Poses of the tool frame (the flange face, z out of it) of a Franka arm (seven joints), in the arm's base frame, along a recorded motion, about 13 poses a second.
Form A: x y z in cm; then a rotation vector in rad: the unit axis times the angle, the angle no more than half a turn.
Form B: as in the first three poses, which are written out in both.
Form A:
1: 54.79, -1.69, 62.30, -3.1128, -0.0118, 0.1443
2: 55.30, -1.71, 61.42, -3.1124, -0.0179, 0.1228
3: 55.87, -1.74, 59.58, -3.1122, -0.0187, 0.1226
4: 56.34, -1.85, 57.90, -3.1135, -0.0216, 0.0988
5: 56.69, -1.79, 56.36, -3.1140, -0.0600, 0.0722
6: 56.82, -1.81, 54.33, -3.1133, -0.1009, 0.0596
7: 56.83, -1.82, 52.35, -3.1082, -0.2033, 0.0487
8: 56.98, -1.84, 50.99, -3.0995, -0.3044, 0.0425
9: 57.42, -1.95, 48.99, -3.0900, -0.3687, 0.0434
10: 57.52, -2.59, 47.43, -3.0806, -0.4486, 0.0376
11: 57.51, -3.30, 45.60, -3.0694, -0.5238, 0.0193
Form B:
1: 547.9, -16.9, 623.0, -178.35, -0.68, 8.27
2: 553.0, -17.1, 614.2, -178.33, -1.03, 7.04
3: 558.7, -17.4, 595.8, -178.32, -1.07, 7.02
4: 563.4, -18.5, 579.0, -178.39, -1.24, 5.66
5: 566.9, -17.9, 563.6, -178.42, -3.44, 4.14
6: 568.2, -18.1, 543.3, -178.38, -5.78, 3.41
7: 568.3, -18.2, 523.5, -178.09, -11.65, 2.79
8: 569.8, -18.4, 509.9, -177.59, -17.44, 2.44
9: 574.2, -19.5, 489.9, -177.04, -21.12, 2.49
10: 575.2, -25.9, 474.3, -176.51, -25.70, 2.15
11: 575.1, -33.0, 456.0, -175.86, -30.01, 1.11
